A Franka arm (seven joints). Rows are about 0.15 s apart.
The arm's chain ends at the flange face. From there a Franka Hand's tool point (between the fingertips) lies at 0.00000 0.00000 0.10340 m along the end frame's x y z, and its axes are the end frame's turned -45 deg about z.
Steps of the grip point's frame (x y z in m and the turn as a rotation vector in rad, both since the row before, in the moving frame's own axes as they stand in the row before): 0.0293 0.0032 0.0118 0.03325 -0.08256 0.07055; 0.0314 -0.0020 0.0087 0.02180 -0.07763 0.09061; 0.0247 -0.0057 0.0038 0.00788 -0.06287 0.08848; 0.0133 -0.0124 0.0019 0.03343 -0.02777 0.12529; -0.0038 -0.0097 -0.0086 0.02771 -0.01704 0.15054
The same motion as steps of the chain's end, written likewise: 0.0316 -0.0218 0.0122 -0.03487 -0.08189 0.07055; 0.0282 -0.0274 0.0090 -0.03948 -0.07031 0.09061; 0.0188 -0.0253 0.0040 -0.03888 -0.05003 0.08848; 0.0051 -0.0175 0.0020 0.00400 -0.04327 0.12529; -0.0063 -0.0031 -0.0085 0.00754 -0.03164 0.15054
